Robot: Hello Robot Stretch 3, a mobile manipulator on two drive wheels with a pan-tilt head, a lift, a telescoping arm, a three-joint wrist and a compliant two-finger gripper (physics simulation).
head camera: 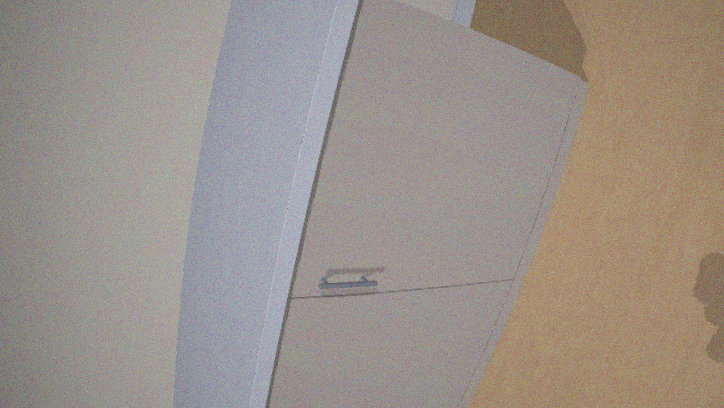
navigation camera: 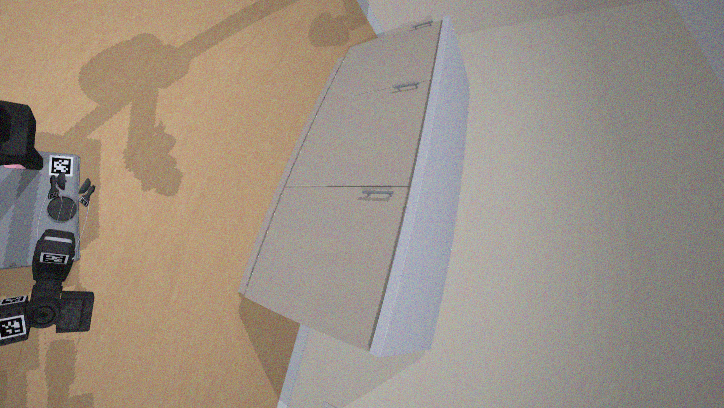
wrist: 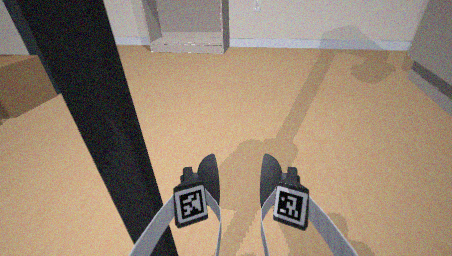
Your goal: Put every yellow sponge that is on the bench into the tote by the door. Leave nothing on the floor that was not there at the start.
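Places are measured from the robot's base along level axes (x ahead, y right, z down), in metres.
Pixels of known places: gripper, between the fingertips: (navigation camera: 76,176).
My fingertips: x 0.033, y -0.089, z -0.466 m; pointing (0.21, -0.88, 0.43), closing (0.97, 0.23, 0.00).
Behind a point stands the place of what it marks.
My gripper (navigation camera: 72,186) {x 0.033, y -0.089, z -0.466 m} (wrist: 239,171) {x 0.033, y -0.089, z -0.466 m} is open, with a gap between its fingertips and no object in it. In the navigation camera view it hangs beside the edge of my grey base; in the wrist view it points over the wooden floor. No yellow sponge and no tote shows in any view. A long cabinet (head camera: 420,167) {x 0.812, y 0.155, z -0.622 m} (navigation camera: 349,233) {x 0.848, y 0.080, z -0.650 m} with grey-beige doors and a pale blue top (head camera: 233,152) {x 1.117, y 0.205, z -0.910 m} (navigation camera: 438,217) {x 1.146, y 0.014, z -0.910 m} stands against the wall. No object shows on the visible part of that top. I cannot tell whether this is the bench.
My base (navigation camera: 22,212) {x -0.091, y 0.010, z -0.160 m} is at the left of the navigation camera view. In the wrist view, a grey open-fronted unit (wrist: 226,35) stands by the far wall, a grey cabinet side (wrist: 437,45) is at the right, and a thick black post (wrist: 110,115) crosses the left. Shadows fall on the floor.
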